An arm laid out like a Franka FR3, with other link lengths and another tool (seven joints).
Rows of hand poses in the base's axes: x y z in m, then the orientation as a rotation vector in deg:
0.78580 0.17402 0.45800 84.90 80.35 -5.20
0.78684 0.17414 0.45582 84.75 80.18 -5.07
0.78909 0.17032 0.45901 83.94 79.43 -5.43
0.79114 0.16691 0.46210 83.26 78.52 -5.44
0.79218 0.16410 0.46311 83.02 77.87 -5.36
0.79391 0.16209 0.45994 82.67 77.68 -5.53
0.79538 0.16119 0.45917 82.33 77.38 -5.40
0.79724 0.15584 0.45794 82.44 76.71 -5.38
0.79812 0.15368 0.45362 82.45 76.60 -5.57
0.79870 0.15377 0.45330 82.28 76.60 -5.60
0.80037 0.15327 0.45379 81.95 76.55 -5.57
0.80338 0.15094 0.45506 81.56 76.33 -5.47
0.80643 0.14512 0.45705 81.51 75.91 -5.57
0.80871 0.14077 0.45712 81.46 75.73 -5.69
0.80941 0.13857 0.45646 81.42 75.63 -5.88
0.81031 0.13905 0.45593 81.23 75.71 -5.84
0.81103 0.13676 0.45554 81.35 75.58 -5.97
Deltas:
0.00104 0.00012 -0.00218 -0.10 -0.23 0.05
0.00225 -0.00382 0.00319 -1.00 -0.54 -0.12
0.00205 -0.00341 0.00309 -0.79 -0.80 -0.11
0.00104 -0.00281 0.00101 -0.34 -0.56 -0.17
0.00173 -0.00201 -0.00317 -0.40 -0.13 0.00
0.00147 -0.00090 -0.00077 -0.28 -0.36 0.08
0.00186 -0.00535 -0.00123 -0.11 -0.46 -0.38
0.00088 -0.00216 -0.00432 -0.11 0.02 -0.15
0.00058 0.00009 -0.00032 -0.14 -0.02 0.07
0.00167 -0.00050 0.00049 -0.25 -0.13 0.15
0.00301 -0.00233 0.00127 -0.31 -0.30 0.13
0.00305 -0.00582 0.00199 -0.21 -0.26 -0.23
0.00228 -0.00435 0.00007 -0.15 -0.08 -0.12
0.00070 -0.00220 -0.00066 -0.15 0.02 -0.12
0.00090 0.00048 -0.00053 -0.10 -0.01 0.15
0.00072 -0.00229 -0.00039 -0.01 0.00 -0.19

